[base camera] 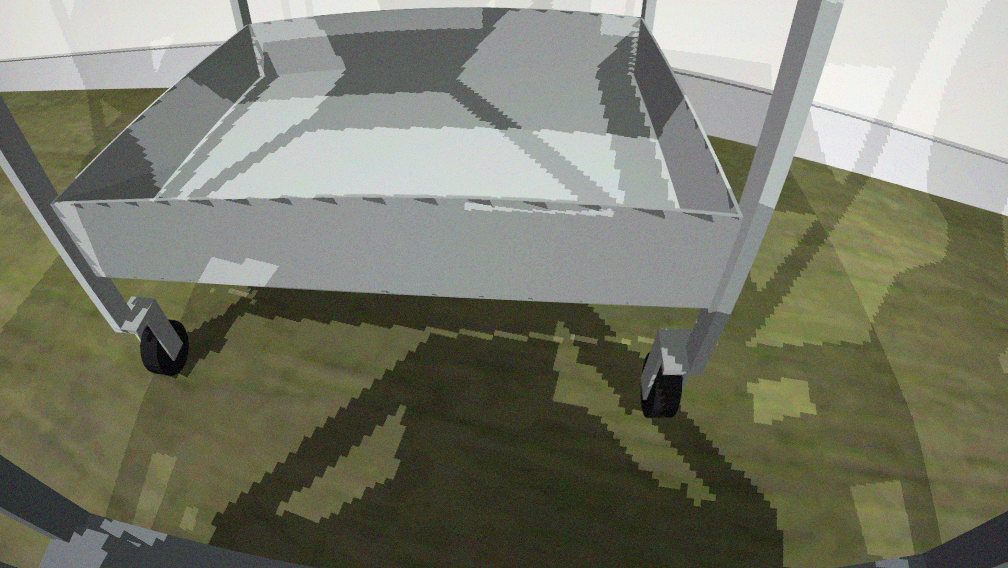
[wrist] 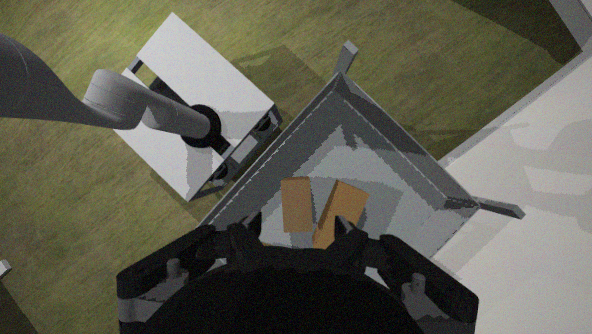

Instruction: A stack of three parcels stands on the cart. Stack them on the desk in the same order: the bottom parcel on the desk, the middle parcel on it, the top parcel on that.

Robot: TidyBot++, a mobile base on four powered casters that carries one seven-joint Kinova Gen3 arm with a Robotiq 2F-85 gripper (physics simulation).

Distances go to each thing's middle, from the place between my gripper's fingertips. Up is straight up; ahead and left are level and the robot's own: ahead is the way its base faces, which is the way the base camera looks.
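The wide parcel [wrist: 345,200] is 9 cm ahead of my hand, 1 cm to the left of it and 17 cm below it. As for the darker tan parcel [wrist: 296,193], I find it 1 cm ahead of my hand and 2 cm to the right, and it sits 16 cm below the hand.
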